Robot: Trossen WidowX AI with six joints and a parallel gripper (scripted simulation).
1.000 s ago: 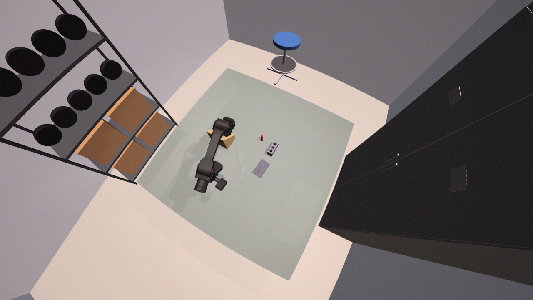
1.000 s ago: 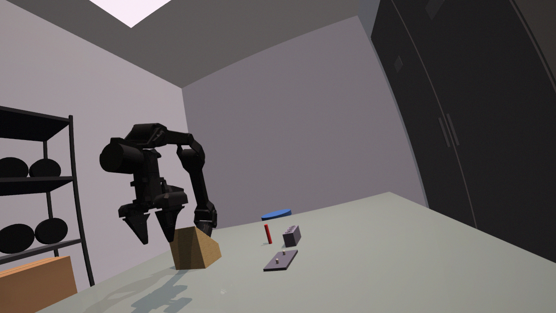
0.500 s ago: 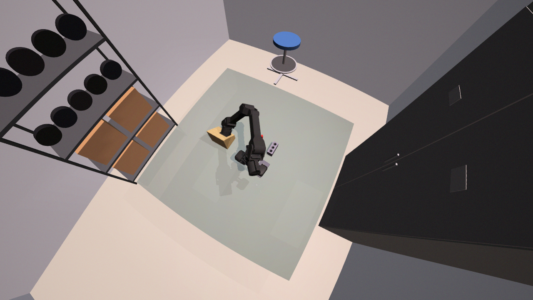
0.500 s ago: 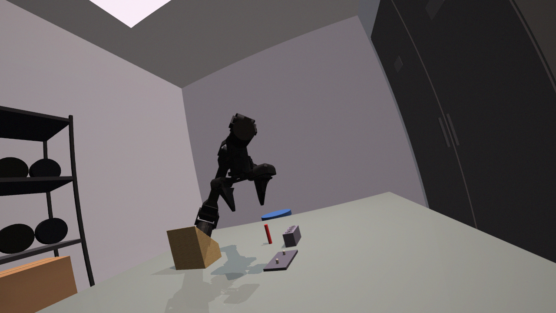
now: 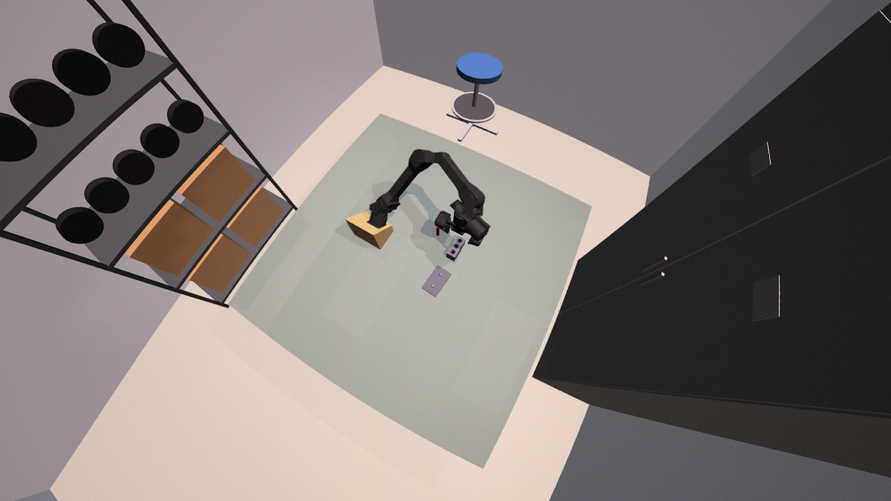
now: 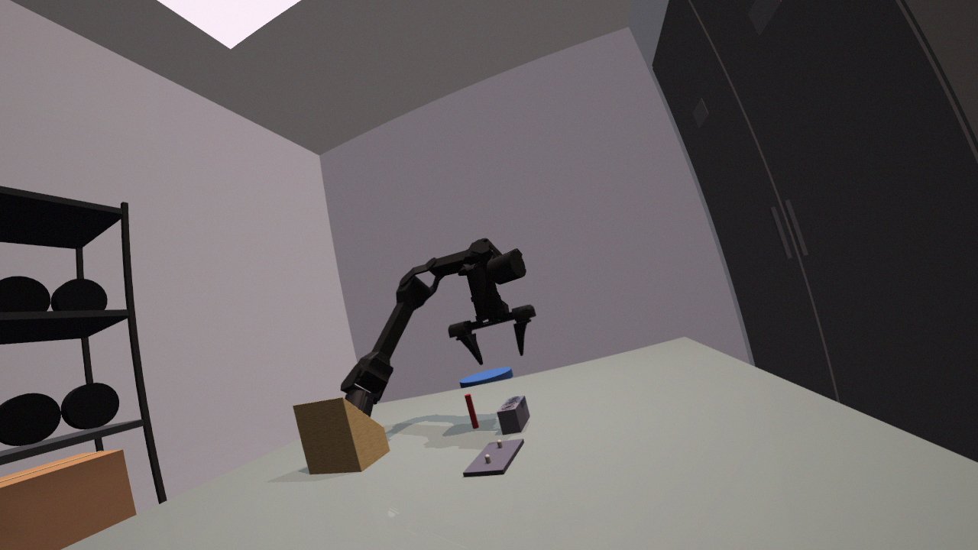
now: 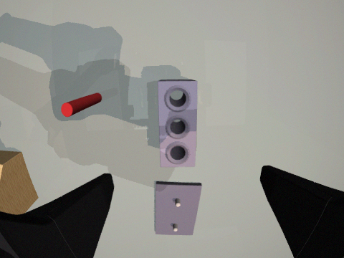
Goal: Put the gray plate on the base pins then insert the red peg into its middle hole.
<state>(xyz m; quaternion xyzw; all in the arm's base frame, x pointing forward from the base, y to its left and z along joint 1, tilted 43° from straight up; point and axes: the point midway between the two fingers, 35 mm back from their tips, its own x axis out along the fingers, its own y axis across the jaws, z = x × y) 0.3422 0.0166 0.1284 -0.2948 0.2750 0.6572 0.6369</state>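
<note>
Right now the gray plate is 110 mm below my gripper tip. The rest, counted from my gripper tip: red peg 110 mm below, 110 mm behind, 30 mm to the left.
</note>
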